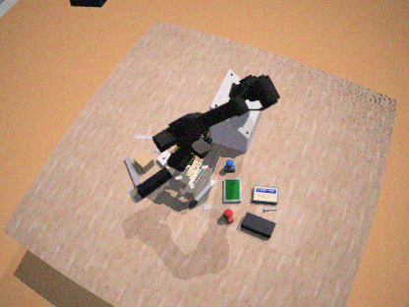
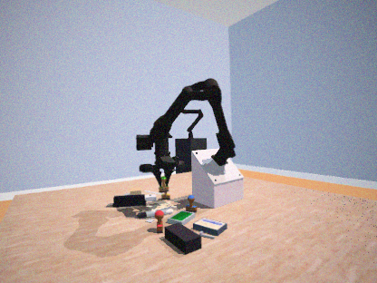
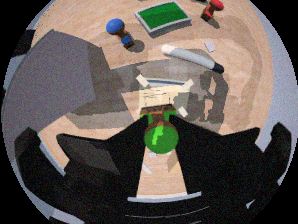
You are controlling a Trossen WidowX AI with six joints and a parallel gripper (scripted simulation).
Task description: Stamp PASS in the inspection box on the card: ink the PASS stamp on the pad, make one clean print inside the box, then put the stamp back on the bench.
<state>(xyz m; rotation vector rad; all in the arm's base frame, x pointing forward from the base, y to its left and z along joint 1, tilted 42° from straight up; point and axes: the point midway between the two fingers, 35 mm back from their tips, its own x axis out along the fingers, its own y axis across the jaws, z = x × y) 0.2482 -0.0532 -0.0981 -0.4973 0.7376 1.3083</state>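
Right now the marker pen is 110 mm ahead of my gripper tip, 60 mm to the left of it and 70 mm below it. Also, from my gripper tip: cream card 20 mm ahead, 80 mm below; then yellow-knobbed stamp 60 mm behind, 70 mm to the right, 60 mm below; then green-knobbed PASS stamp right at my gripper tip.
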